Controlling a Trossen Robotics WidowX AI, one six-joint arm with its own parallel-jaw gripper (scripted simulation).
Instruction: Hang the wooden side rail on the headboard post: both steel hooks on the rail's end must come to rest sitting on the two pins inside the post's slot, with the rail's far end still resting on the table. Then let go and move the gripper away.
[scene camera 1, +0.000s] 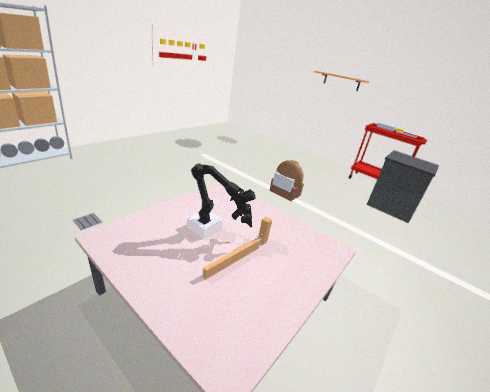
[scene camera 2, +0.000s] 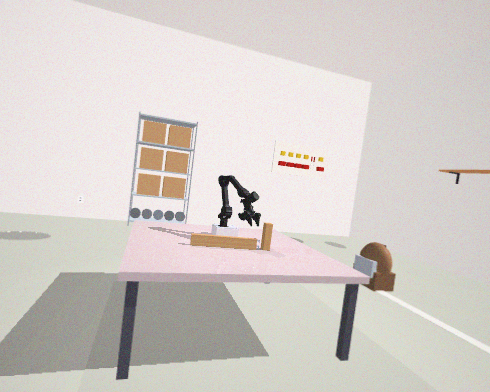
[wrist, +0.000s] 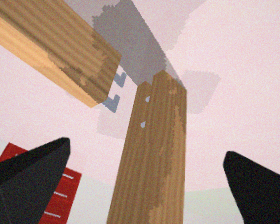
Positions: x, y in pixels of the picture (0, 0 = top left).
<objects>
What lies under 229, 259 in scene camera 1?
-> A wooden side rail.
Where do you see a wooden side rail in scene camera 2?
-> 196, 239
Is my gripper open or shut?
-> Open.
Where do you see my gripper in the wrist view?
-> At 148, 152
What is my gripper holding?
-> Nothing.
</objects>
